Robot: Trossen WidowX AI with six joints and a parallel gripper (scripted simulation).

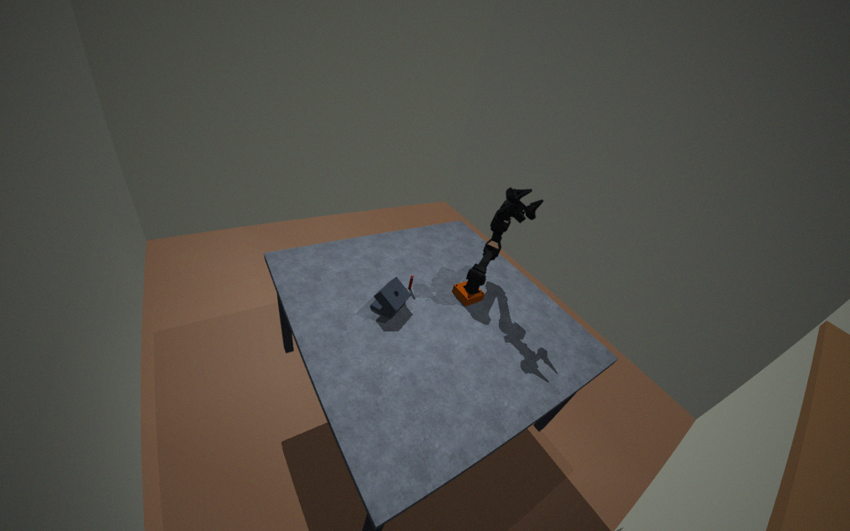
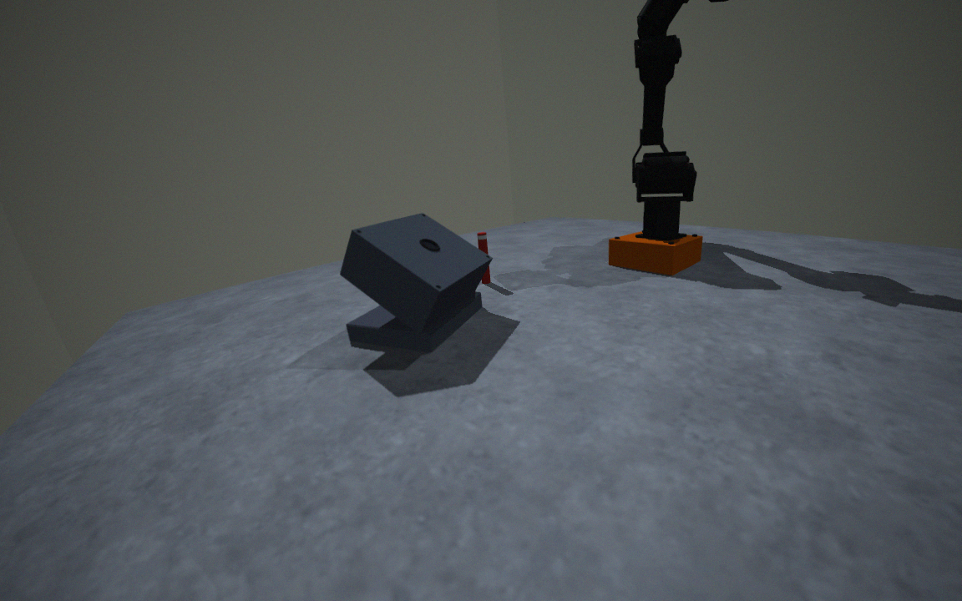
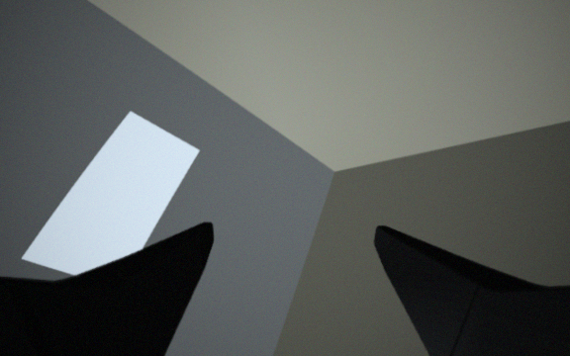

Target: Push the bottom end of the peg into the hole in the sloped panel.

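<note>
Right now my gripper tip is 52 cm above the red round peg, 42 cm short of it and 17 cm to the left of it. Also, from my gripper tip: dark grey sloped panel (57 cm ahead, 51 cm below, 8 cm to the right).
</note>
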